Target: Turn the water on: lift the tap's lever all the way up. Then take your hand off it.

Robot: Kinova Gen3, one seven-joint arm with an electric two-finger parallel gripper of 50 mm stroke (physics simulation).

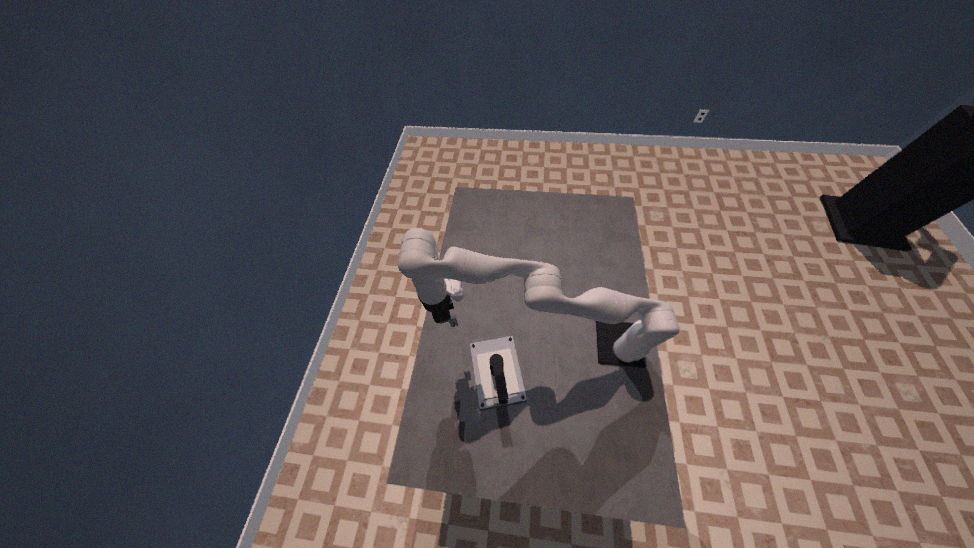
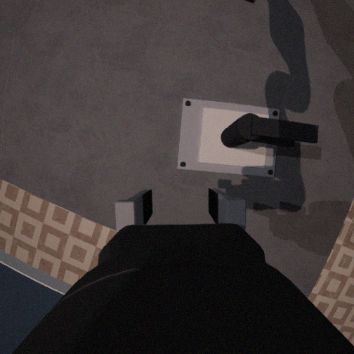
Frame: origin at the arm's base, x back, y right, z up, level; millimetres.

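Seen in the pictures: gripper, fingertip midpoint: (image 1: 452, 316); arm's base at its link origin: (image 1: 625, 350).
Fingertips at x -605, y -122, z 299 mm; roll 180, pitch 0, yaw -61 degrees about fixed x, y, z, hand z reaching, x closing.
Offsets run from my fingertips to a thing's top centre. "spot": to the spot under its first point. Level surfaces: height alone.
The tap @[spot: dx +160, dy -95, dz -154 mm] (image 1: 497, 371) (image 2: 237, 134) is black and stands on a white and light grey plate @[spot: dx +59, dy +9, dz -302 mm] (image 1: 478, 347) (image 2: 190, 135) with dark bolts at its corners. A long black bar, which looks like the lever (image 2: 285, 130), reaches out from the tap's top past the plate's edge, with another dark part just under it. How far the lever is raised I cannot tell. My gripper (image 1: 450, 322) (image 2: 180, 201) is open and empty. It hangs above the table, off to one side of the plate, apart from the tap and lever.
The plate lies on a grey table top @[dz -311 mm] (image 1: 544, 224) (image 2: 100, 75). My white arm (image 1: 578, 299) arches over the table from its dark base (image 1: 606, 347). Arm shadows fall near the plate. A black column (image 1: 905, 184) stands on the patterned floor (image 1: 749, 340) at the far right.
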